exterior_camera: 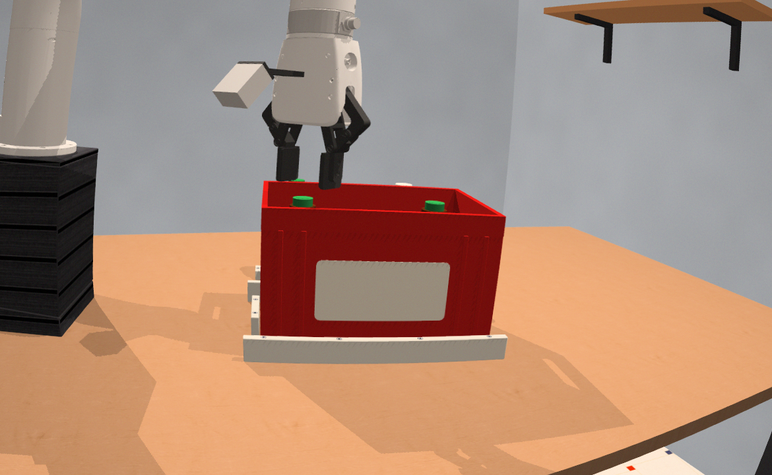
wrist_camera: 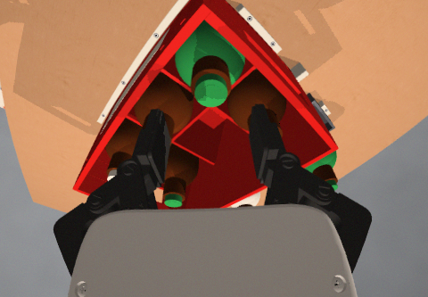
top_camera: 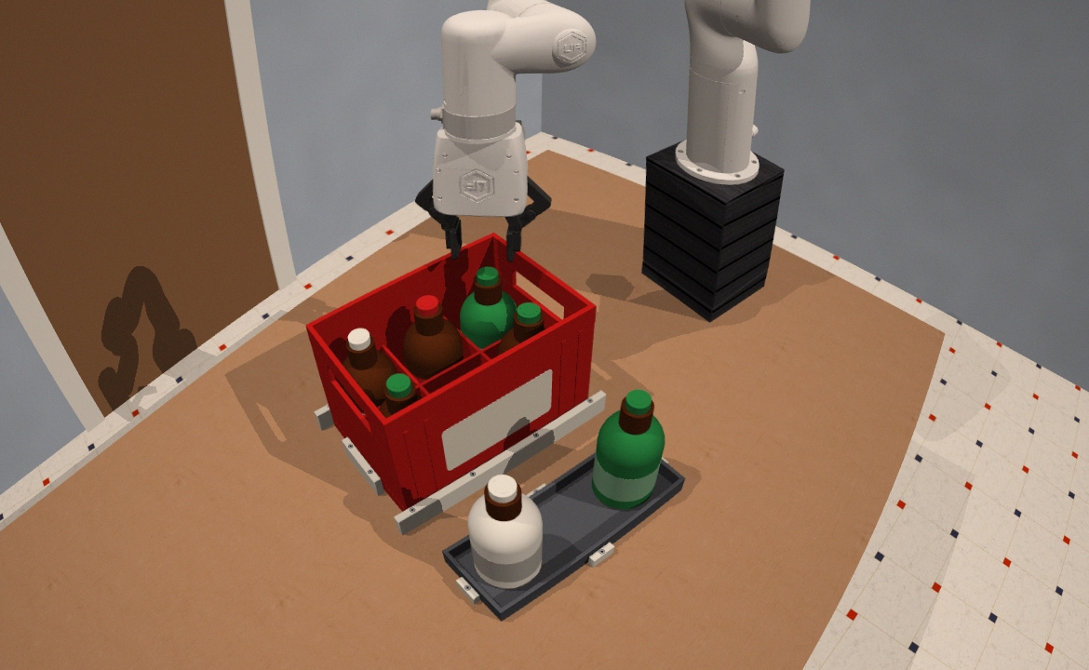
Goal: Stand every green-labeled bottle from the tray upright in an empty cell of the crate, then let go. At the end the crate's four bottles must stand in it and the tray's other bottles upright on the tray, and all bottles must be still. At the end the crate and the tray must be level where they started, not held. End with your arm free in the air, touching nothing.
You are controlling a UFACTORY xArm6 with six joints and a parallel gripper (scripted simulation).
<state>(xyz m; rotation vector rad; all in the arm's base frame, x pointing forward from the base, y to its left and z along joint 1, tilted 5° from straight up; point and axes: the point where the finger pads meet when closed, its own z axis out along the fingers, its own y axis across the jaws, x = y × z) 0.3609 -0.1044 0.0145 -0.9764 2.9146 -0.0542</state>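
My hand is 4 cm short of the green bottle, 25 cm to the right of it and 13 cm above it. Also, from my hand: dark tray 12 cm ahead, 24 cm to the left, 20 cm below; crate 9 cm ahead, 3 cm to the left, 13 cm below; white-labeled bottle 20 cm ahead, 22 cm to the left, 13 cm below.
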